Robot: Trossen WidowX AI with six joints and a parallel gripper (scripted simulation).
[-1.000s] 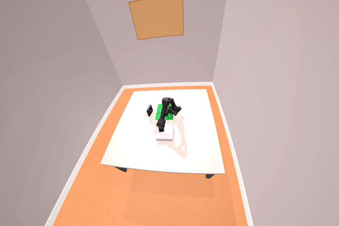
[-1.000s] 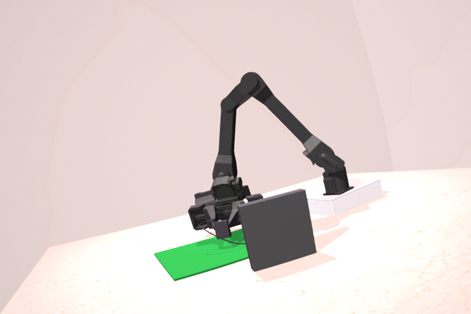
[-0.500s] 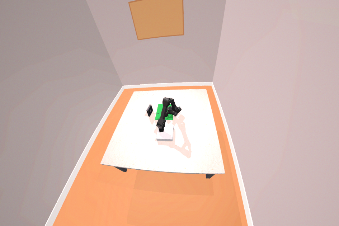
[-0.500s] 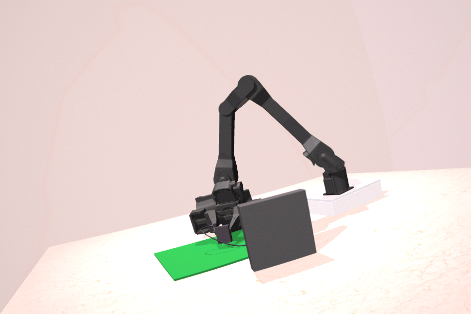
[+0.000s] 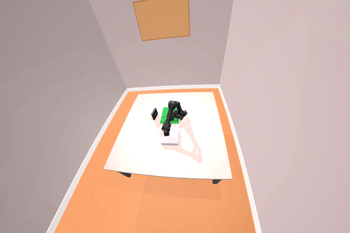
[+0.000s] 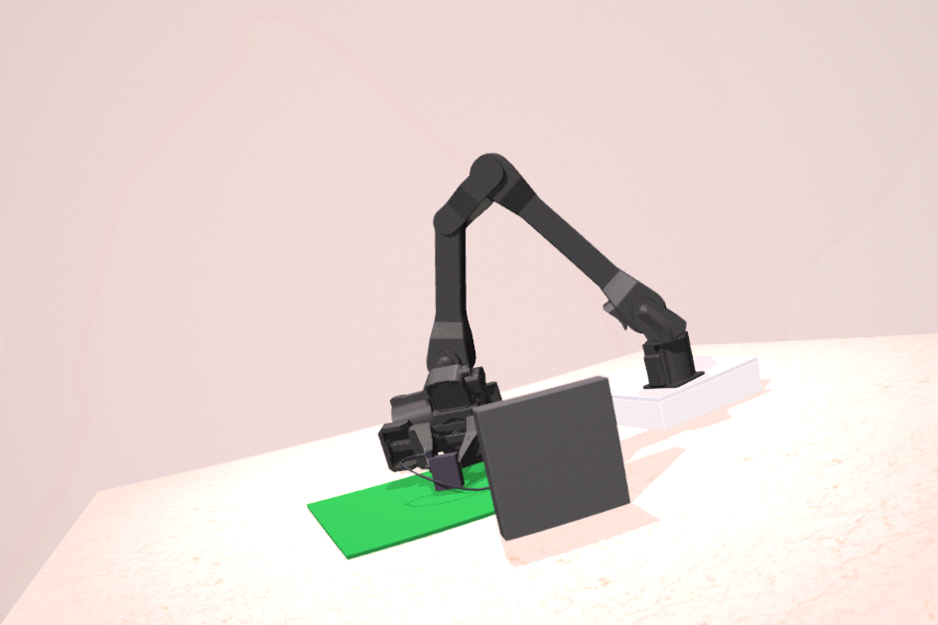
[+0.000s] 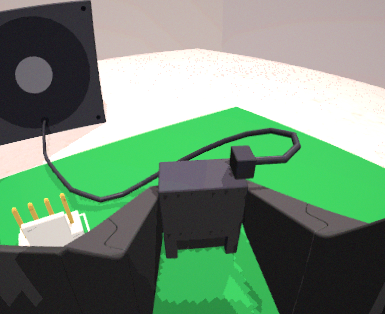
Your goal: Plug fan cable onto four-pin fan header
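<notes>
My gripper tip is 10 mm above the dark fan plug. Also, from my gripper tip: white four-pin header: 50 mm to the left, 50 mm behind, 30 mm below; then dark square fan: 200 mm to the left, 30 mm above; then green board: 40 mm below.
</notes>
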